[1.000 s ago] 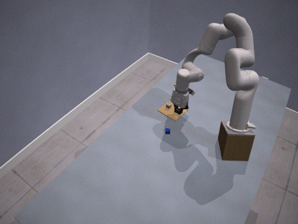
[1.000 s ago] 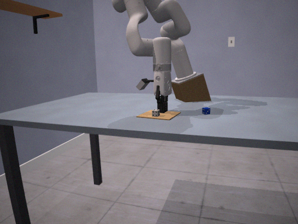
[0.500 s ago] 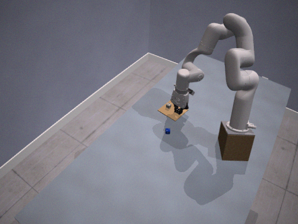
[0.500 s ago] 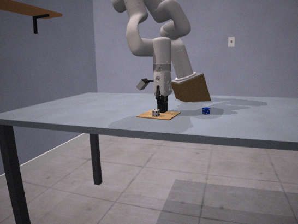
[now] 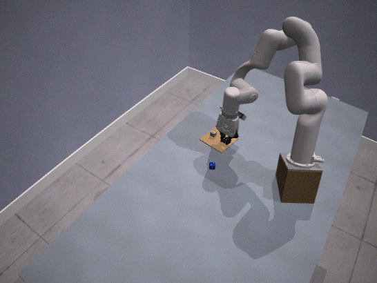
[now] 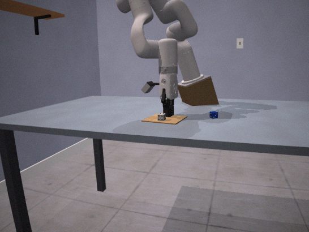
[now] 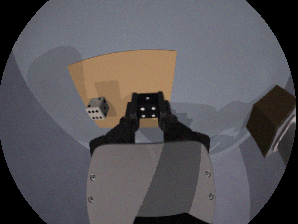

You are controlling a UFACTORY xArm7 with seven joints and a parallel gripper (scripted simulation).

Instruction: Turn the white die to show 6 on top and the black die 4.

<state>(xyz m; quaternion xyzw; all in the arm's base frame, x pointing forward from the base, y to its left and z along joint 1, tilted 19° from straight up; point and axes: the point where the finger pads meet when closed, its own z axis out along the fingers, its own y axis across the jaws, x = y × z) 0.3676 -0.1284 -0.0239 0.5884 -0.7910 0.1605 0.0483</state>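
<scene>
My hand is 10 mm above the black die. Also, from my hand: blue die (180 mm to the left, 10 mm below, 10 mm ahead); then white die (70 mm ahead, 20 mm to the right, 10 mm below); then mat (40 mm ahead, 20 mm below, 10 mm to the right).
</scene>
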